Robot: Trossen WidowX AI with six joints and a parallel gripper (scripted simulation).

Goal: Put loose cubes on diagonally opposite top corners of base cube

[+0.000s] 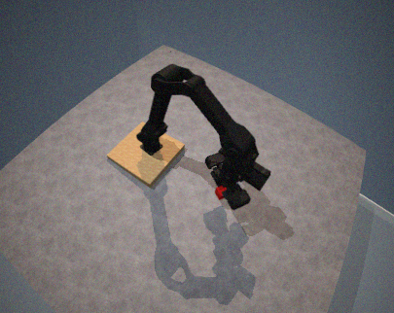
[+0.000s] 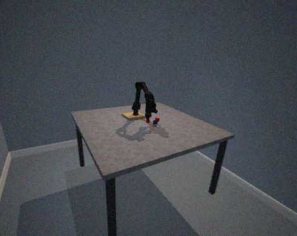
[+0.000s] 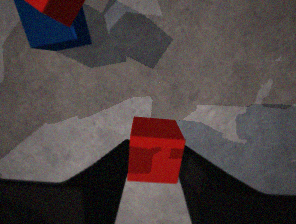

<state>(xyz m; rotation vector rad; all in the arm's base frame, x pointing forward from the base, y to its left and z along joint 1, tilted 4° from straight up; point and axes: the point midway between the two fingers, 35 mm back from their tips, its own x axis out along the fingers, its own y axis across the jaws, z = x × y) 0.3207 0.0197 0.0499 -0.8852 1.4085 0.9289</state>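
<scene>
My gripper tip is 30 mm past the red cube, 120 mm to the right of it and 10 mm above it. The rest, counted from my gripper tip: blue cube: 40 mm behind, 110 mm to the left, 40 mm below.
</scene>
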